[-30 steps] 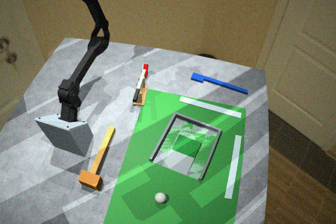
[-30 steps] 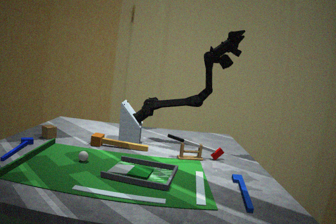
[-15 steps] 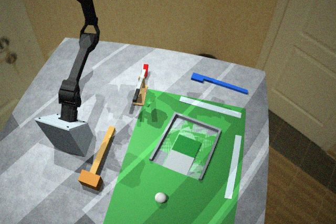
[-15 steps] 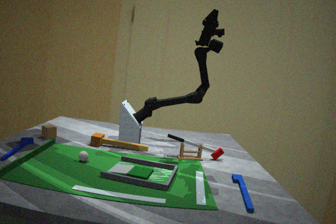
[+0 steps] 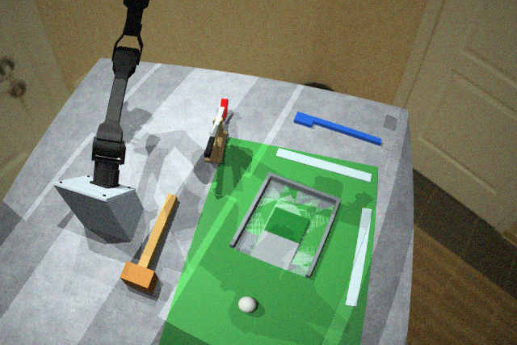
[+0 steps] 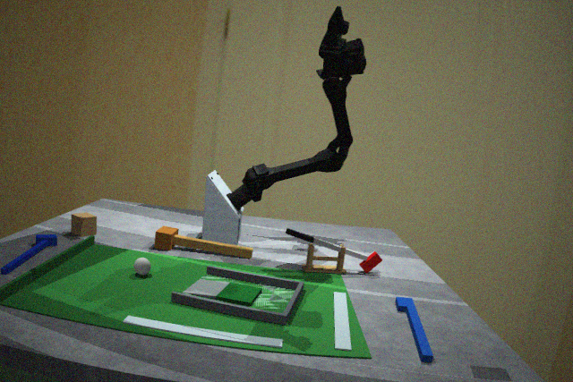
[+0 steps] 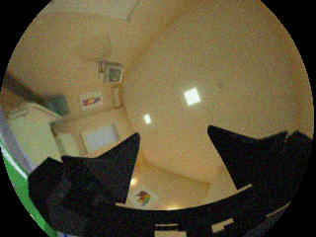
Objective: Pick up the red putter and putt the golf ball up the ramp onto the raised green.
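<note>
My gripper tip is now 10 mm short of the wooden stand, 40 mm to the right of it and 690 mm above it. Round my gripper tip: wooden cube 30 mm behind, 720 mm to the right, 700 mm below; then white golf ball 240 mm ahead, 410 mm to the right, 700 mm below; then red putter 70 mm to the left, 660 mm below.
</note>
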